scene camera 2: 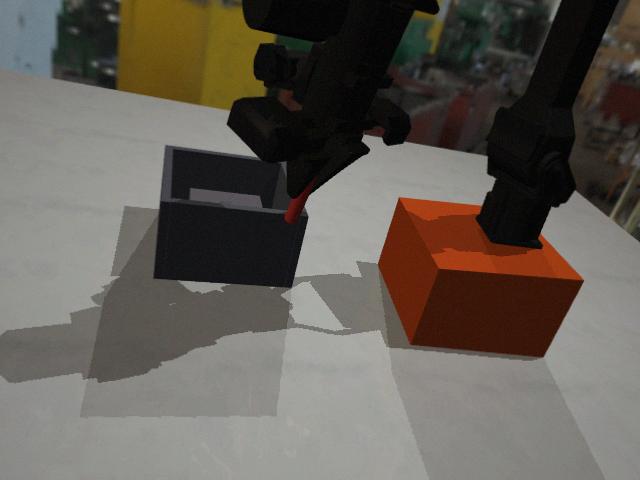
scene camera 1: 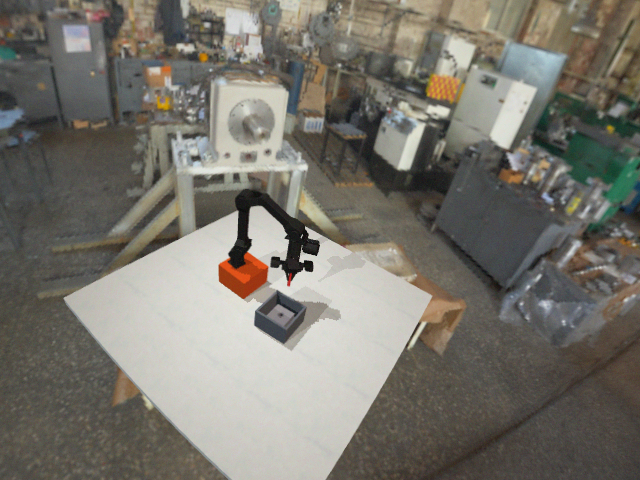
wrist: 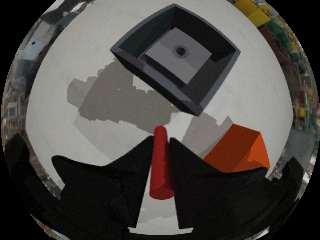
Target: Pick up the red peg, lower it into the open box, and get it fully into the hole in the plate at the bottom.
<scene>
A dark box shows in scene camera 2 [199,241], in scene camera 1 [261,320] and in the wrist view [130,50].
</scene>
